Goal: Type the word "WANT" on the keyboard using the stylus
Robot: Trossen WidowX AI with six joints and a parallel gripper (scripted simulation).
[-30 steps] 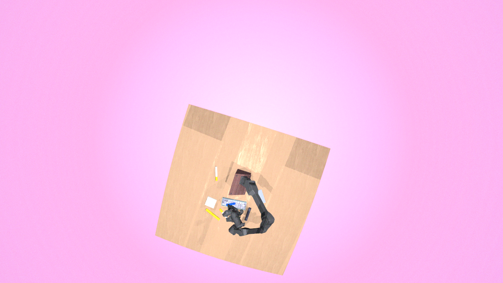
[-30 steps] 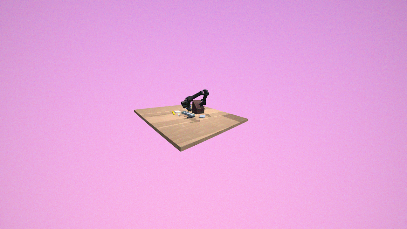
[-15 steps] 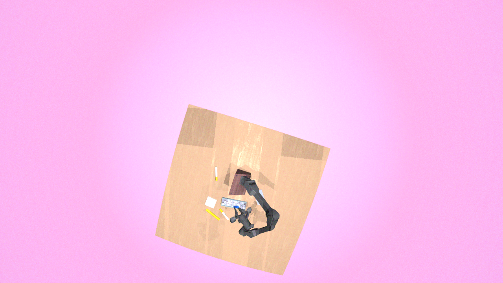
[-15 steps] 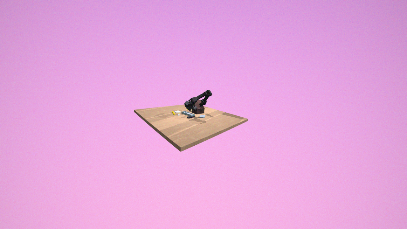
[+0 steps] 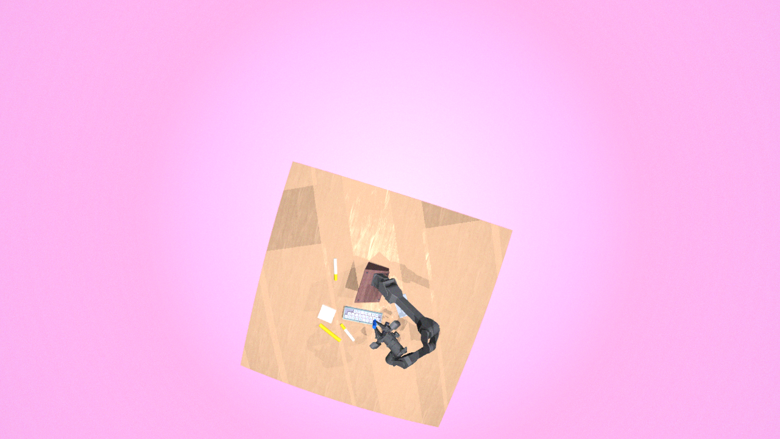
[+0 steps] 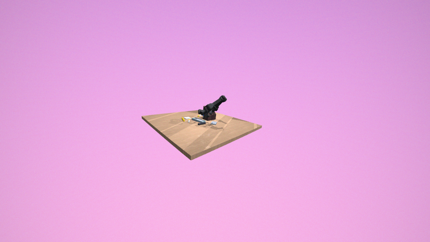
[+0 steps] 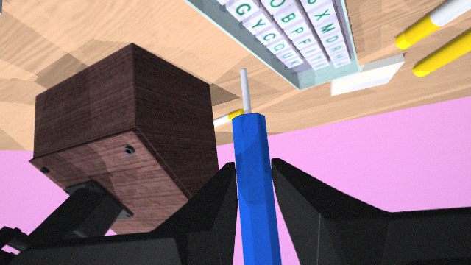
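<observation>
My gripper tip is now 11 cm above the dark pen, 9 cm short of it and 7 cm to the right of it. The rest, counted from my gripper tip: blue stylus (1 cm below); white pad (27 cm to the right, 11 cm below, 7 cm ahead); grey card (13 cm to the left, 11 cm below, 9 cm behind).
</observation>
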